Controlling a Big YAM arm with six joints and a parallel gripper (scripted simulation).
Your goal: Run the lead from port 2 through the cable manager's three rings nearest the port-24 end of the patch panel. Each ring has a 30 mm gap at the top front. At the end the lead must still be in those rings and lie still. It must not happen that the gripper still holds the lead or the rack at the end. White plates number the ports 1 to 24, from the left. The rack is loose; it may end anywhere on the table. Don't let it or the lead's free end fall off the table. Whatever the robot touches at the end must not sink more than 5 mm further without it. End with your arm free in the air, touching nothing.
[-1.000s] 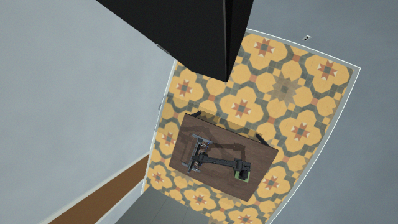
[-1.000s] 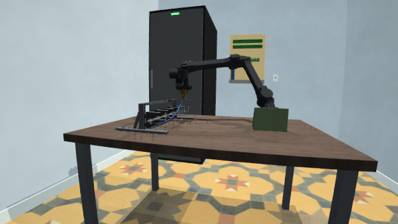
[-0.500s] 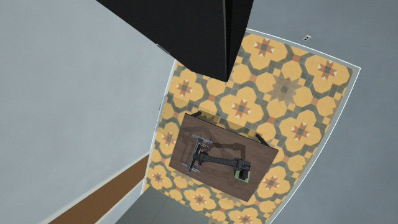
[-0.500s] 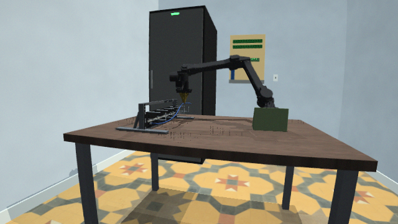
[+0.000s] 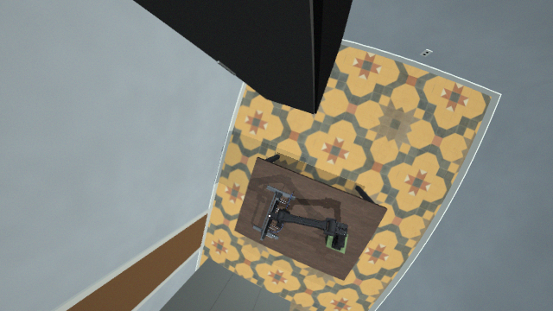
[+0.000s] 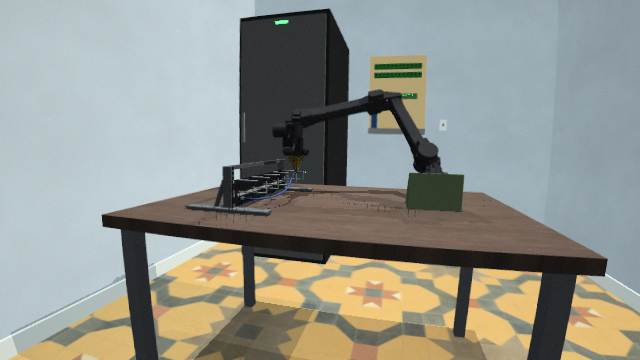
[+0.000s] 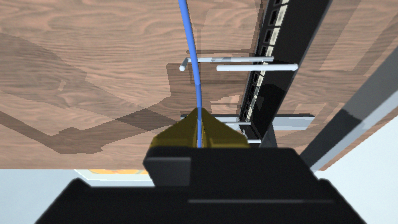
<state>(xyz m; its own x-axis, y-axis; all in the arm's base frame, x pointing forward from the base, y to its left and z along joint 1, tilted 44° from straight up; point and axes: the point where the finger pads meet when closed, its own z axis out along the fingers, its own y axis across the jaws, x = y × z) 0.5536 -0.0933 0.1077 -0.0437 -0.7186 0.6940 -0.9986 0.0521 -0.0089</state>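
The rack is 150 mm to the left of my hand, 110 mm ahead of it and 30 mm below it.
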